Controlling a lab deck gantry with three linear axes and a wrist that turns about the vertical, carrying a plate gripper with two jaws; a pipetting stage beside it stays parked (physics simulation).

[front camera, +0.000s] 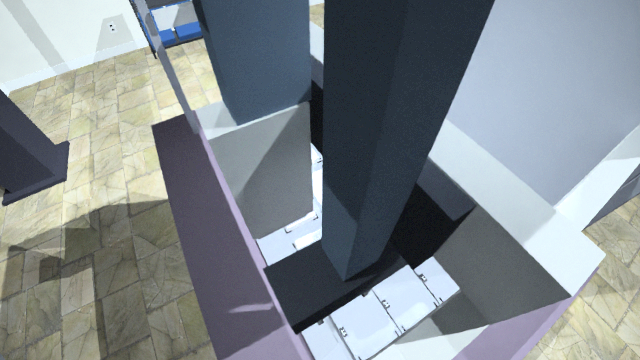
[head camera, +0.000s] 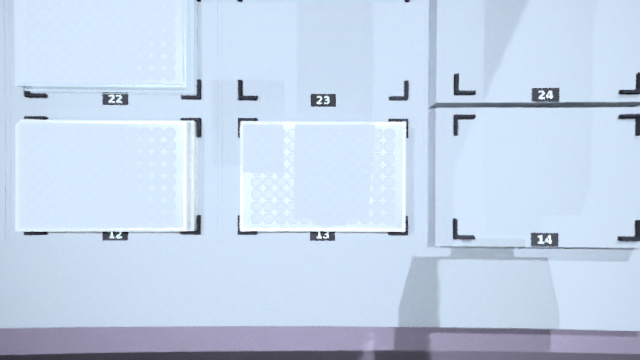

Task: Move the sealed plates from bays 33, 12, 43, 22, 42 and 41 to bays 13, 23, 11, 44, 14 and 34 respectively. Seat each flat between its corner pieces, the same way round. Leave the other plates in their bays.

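Frame: origin at the robot's base, x left, y down, z back, level; millimetres.
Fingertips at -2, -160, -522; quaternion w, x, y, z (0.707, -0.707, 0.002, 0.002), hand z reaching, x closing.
Observation:
Offsets run from my fingertips to a thing's top centre, as dx, dy, dz. "spot": to the spot under its first point.
A sealed plate @(+48, +146, +128) (head camera: 332, 175) lies in bay 13, between its four corner pieces, and looks flat. The plate in bay 12 @(spot: +49, +146, +293) (head camera: 100, 175) and part of the plate in bay 22 @(spot: +145, +146, +292) (head camera: 100, 45) show at the left of the head view. Bay 23 @(spot: +140, +160, +106) (head camera: 350, 60) and bay 14 @(spot: +48, +145, -26) (head camera: 530, 175) hold no plate. Bays 11, 33, 34, 41, 42, 43 and 44 do not show in the head view. My gripper (front camera: 305, 287) shows in the front view as a dark block under its column, low over the deck; its jaws are hidden there. No jaws show in the head view.
Bay 24 @(spot: +144, +145, -25) (head camera: 530, 45) shows at the top right of the head view. The parked pipetting stage (front camera: 270, 170) stands behind the gripper's column (front camera: 370, 150). A tall pale side panel (front camera: 495, 265) stands at the right. The deck's mauve border (head camera: 200, 341) runs along the bottom.

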